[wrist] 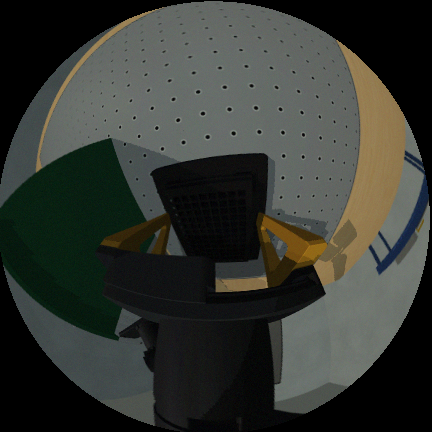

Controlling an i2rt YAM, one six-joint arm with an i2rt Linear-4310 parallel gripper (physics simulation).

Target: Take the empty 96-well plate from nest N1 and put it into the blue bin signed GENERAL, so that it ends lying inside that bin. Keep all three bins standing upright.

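Places are measured from the arm's base along level axes (x back, y right, z up), in metres.
Pixels of known places: gripper, fingertip midpoint: (pixel 213 217); arm's base, origin of the base link: (pixel 145 322).
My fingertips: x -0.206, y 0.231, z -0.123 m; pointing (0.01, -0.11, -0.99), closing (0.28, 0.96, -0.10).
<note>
For each thing: its top centre in the pictures, then the offset to it from my fingertips. "*": a spot on its surface instead. Level surfaces: height alone.
- dark 96-well plate, middle of its top: (pixel 214 233) dx +0.024, dy -0.005, dz +0.000 m
- black nest, middle of its top: (pixel 215 227) dx +0.024, dy -0.005, dz -0.011 m
- box, surface spot: (pixel 75 215) * dx -0.074, dy -0.107, dz +0.062 m
- perforated grey board, its level: dz -0.026 m
The dark 96-well plate (pixel 212 222), with its grid of wells, sits in a black nest (pixel 210 166) on the perforated grey board, in the middle of the wrist view. No N1 label is readable. My gripper (pixel 213 217) is open. Its orange fingertips appear at the left and right sides of the plate in this view. Whether they touch it cannot be told. The near end of the plate and nest is partly hidden by the gripper body. A blue bin signed GENERAL cannot be made out in this view.
A large dark green panel or box (pixel 75 215) stands close on the left. The perforated grey board (pixel 240 75) ends at a light wooden edge (pixel 382 135) on the right. A blue framed object (pixel 411 227) shows beyond that edge, at the far right.
</note>
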